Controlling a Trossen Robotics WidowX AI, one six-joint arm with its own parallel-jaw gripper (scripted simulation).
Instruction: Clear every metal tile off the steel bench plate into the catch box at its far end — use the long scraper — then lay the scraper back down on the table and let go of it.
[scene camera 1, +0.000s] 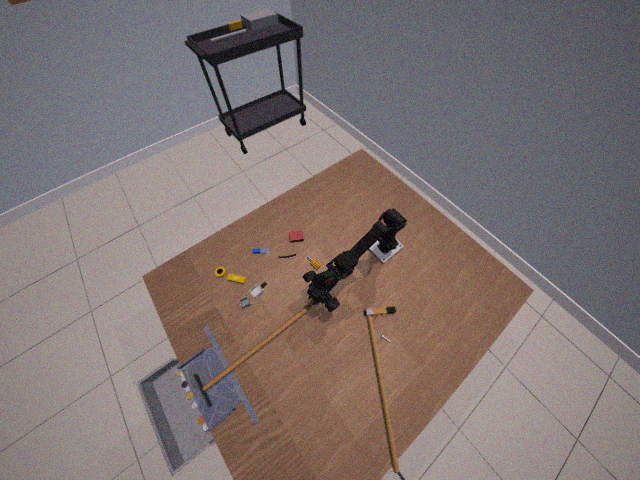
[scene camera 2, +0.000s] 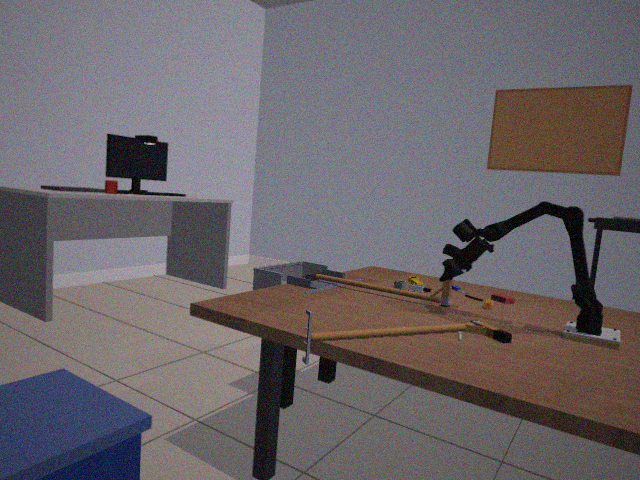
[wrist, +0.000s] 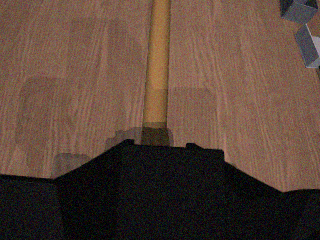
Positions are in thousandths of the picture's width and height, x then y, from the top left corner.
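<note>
Scene camera 2 gives me my gripper (scene camera 2: 690, 584) together with a long scraper (scene camera 2: 699, 595). In the wrist view you'd get the scraper (wrist: 498, 773) again, and my gripper (wrist: 498, 623) is there too.
</note>
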